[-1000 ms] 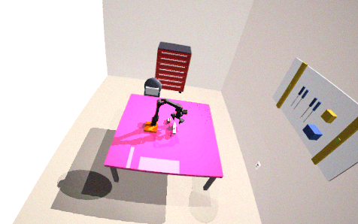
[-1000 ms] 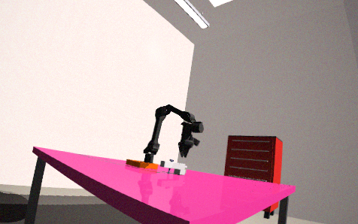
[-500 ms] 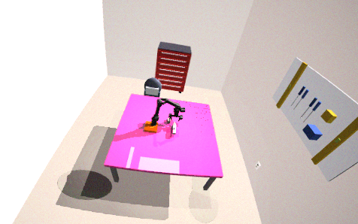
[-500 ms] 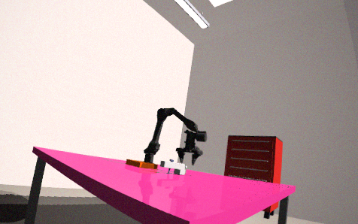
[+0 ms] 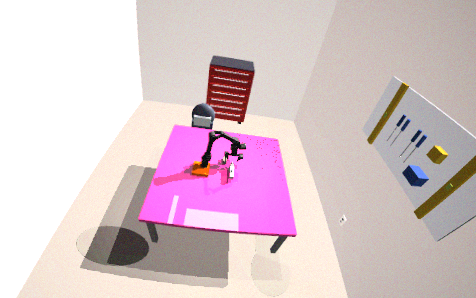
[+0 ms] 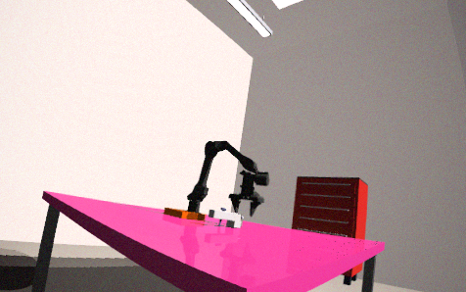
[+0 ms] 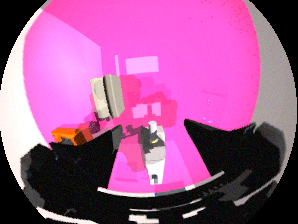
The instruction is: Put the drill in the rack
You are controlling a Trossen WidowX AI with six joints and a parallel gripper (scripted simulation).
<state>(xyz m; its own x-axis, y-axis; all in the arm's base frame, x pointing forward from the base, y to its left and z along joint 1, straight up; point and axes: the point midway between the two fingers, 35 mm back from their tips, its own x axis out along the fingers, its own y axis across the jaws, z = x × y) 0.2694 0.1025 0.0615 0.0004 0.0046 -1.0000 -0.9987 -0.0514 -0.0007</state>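
Right now the grey drill is 7 cm to the right of my gripper tip and 1 cm below it. Round my gripper tip: blue piece: 1 cm ahead, 15 cm to the right, 1 cm below.
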